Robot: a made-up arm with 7 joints. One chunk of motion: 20 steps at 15 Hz.
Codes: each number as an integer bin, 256 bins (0 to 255) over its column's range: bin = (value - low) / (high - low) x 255, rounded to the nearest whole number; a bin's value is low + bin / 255 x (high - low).
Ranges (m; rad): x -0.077..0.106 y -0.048..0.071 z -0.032..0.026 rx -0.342..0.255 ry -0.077..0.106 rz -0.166..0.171
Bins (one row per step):
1: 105 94 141 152 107 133
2: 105 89 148 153 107 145
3: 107 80 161 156 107 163
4: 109 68 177 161 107 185
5: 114 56 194 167 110 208
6: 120 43 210 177 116 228
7: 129 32 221 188 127 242
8: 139 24 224 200 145 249
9: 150 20 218 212 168 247
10: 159 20 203 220 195 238
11: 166 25 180 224 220 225
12: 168 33 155 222 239 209
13: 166 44 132 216 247 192
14: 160 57 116 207 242 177
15: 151 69 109 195 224 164
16: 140 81 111 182 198 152
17: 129 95 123 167 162 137
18: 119 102 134 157 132 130
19: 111 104 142 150 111 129
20: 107 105 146 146 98 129
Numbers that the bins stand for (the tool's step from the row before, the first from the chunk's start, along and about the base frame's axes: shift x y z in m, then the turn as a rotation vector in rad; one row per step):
1: -0.00165 -0.00413 0.00007 0.01386 -0.00021 0.00977
2: -0.00165 -0.00647 0.00166 0.01620 -0.00021 0.02563
3: -0.00021 -0.01067 0.00462 0.02322 -0.00021 0.04942
4: 0.00122 -0.01627 0.00826 0.03493 -0.00021 0.07849
5: 0.00481 -0.02187 0.01213 0.04898 0.00194 0.10889
6: 0.00912 -0.02793 0.01576 0.07239 0.00625 0.13532
7: 0.01558 -0.03307 0.01827 0.09814 0.01414 0.15382
8: 0.02275 -0.03680 0.01895 0.12624 0.02706 0.16307
9: 0.03065 -0.03867 0.01758 0.15433 0.04356 0.16043
10: 0.03711 -0.03867 0.01417 0.17306 0.06294 0.14853
11: 0.04213 -0.03633 0.00894 0.18242 0.08088 0.13135
12: 0.04356 -0.03260 0.00325 0.17774 0.09452 0.11021
13: 0.04213 -0.02747 -0.00198 0.16369 0.10026 0.08774
14: 0.03782 -0.02140 -0.00562 0.14262 0.09667 0.06792
15: 0.03136 -0.01580 -0.00721 0.11453 0.08375 0.05074
16: 0.02347 -0.01020 -0.00675 0.08409 0.06509 0.03488
17: 0.01558 -0.00367 -0.00402 0.04898 0.03926 0.01505
18: 0.00840 -0.00040 -0.00152 0.02556 0.01773 0.00580
19: 0.00266 0.00053 0.00030 0.00918 0.00266 0.00448
20: -0.00021 0.00100 0.00121 -0.00019 -0.00667 0.00448

